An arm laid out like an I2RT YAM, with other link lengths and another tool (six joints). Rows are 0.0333 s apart.
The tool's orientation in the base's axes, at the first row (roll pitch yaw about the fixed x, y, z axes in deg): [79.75 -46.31 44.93]
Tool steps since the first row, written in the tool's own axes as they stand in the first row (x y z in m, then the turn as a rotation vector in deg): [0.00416 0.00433 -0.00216 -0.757 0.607 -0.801]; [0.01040 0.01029 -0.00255 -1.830 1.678 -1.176]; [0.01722 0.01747 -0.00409 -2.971 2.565 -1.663]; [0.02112 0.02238 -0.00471 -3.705 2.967 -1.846]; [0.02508 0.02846 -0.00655 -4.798 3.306 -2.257]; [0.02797 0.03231 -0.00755 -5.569 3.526 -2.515]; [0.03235 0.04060 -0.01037 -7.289 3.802 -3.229]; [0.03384 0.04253 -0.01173 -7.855 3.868 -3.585]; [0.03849 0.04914 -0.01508 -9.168 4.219 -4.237]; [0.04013 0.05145 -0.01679 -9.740 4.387 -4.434]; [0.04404 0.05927 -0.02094 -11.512 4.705 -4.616]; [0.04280 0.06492 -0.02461 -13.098 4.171 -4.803]
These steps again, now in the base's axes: [-0.00200 0.00210 0.00569 -1.236 0.033 -0.233]; [-0.00293 0.00321 0.01420 -2.661 -0.598 -0.327]; [-0.00504 0.00504 0.02382 -4.072 -1.106 -0.609]; [-0.00660 0.00559 0.02991 -4.794 -1.471 -0.889]; [-0.00960 0.00668 0.03668 -5.790 -1.808 -1.500]; [-0.01122 0.00742 0.04126 -6.462 -2.064 -1.939]; [-0.01600 0.00866 0.04971 -7.908 -2.445 -3.083]; [-0.01730 0.00973 0.05194 -8.441 -2.465 -3.491]; [-0.02121 0.01215 0.05938 -9.698 -2.724 -4.282]; [-0.02290 0.01343 0.06193 -10.202 -2.912 -4.606]; [-0.02841 0.01566 0.06956 -11.379 -3.752 -5.693]; [-0.03479 0.01582 0.07205 -11.931 -4.178 -7.226]
